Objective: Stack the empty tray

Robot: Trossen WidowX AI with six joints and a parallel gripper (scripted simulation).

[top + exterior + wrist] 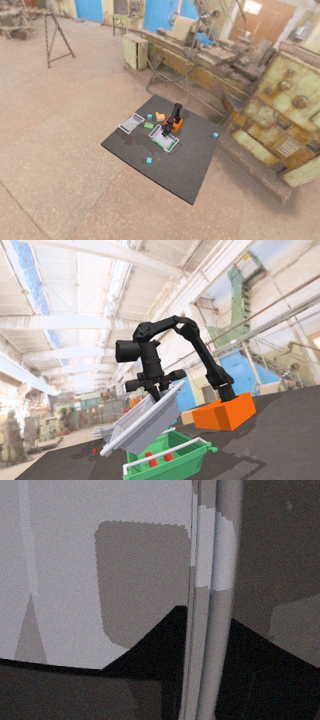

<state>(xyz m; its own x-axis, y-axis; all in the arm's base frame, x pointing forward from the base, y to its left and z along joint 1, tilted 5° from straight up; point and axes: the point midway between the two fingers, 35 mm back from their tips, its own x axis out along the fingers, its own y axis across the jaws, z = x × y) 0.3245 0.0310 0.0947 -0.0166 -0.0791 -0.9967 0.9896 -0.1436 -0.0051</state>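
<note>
The grey tray lies 80 mm ahead of my gripper tip and 10 mm to the right of it. The rest, counted from my gripper tip: tan block 300 mm behind, 280 mm to the right, 120 mm below; then green block 320 mm to the right, 130 mm below, 60 mm behind.
</note>
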